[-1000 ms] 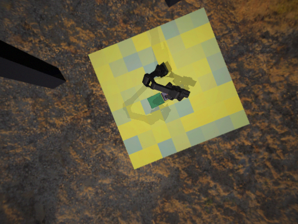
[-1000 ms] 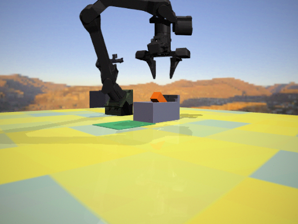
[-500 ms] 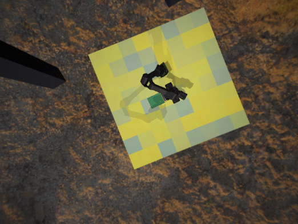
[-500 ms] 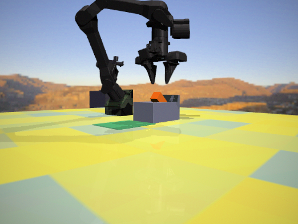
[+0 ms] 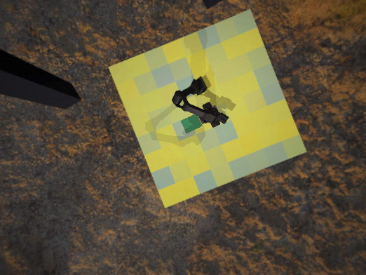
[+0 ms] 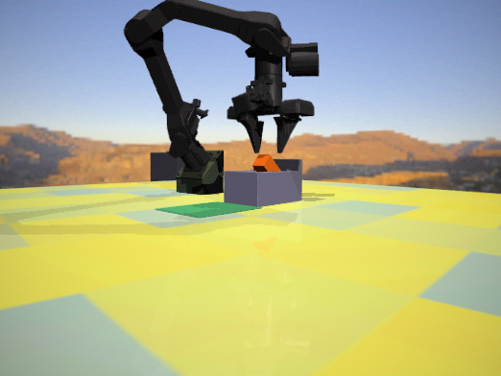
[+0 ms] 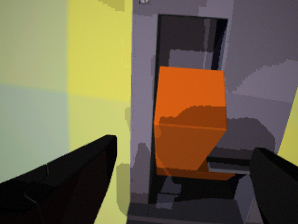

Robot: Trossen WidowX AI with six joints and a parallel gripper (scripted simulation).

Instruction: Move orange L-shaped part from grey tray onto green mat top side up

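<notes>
Right now the orange L-shaped part is 60 mm below my gripper tip, 30 mm to the left of it and 10 mm behind it. Round my gripper tip: green mat 140 mm to the right, 120 mm below, 30 mm behind.
</notes>
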